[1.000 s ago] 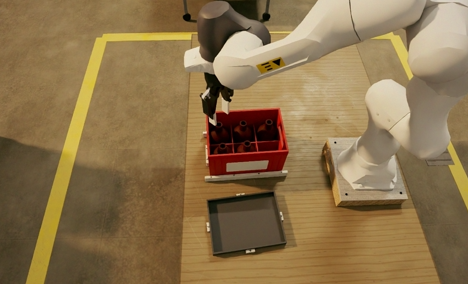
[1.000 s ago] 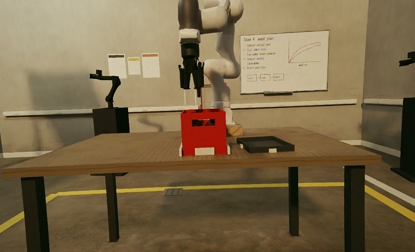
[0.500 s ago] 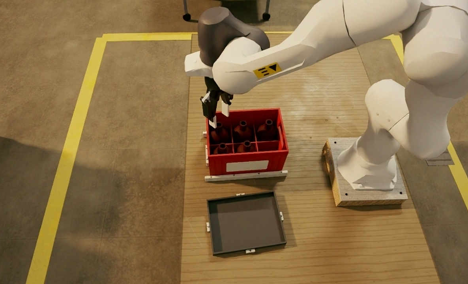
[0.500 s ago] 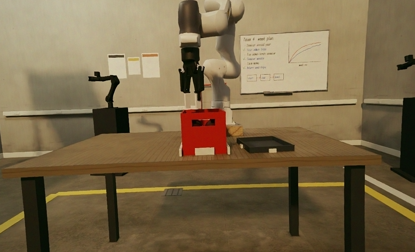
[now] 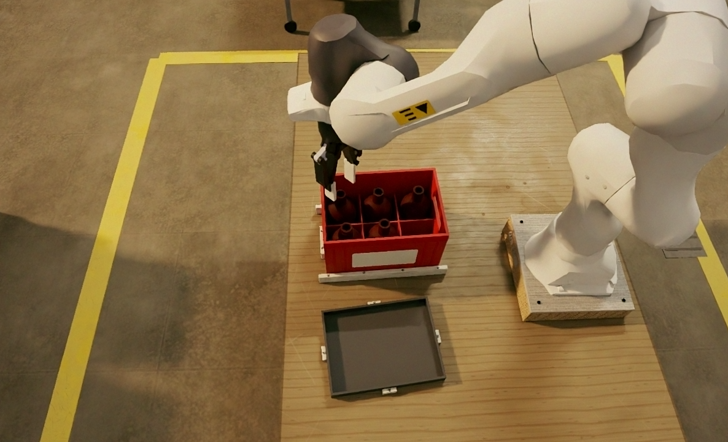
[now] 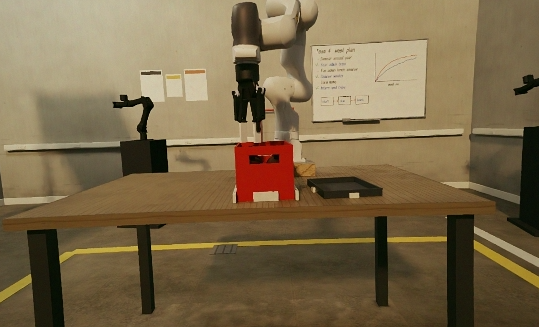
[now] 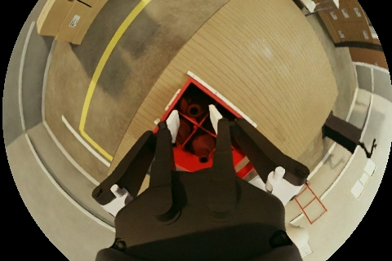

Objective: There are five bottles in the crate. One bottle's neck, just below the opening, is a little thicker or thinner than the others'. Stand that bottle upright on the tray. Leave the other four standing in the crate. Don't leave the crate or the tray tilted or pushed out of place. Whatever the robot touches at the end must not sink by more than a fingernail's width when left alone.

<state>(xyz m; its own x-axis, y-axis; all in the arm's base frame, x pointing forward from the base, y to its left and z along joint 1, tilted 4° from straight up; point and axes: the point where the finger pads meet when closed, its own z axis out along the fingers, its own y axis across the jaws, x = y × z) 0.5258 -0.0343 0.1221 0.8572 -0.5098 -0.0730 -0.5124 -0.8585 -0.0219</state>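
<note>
Right now my hand is 13 cm above the crate, 10 cm past it and 2 cm to the right of it. Also, from my hand: glass bottle: 13 cm below, 11 cm behind, 6 cm to the left; dark tray: 29 cm to the left, 20 cm below, 15 cm behind.
</note>
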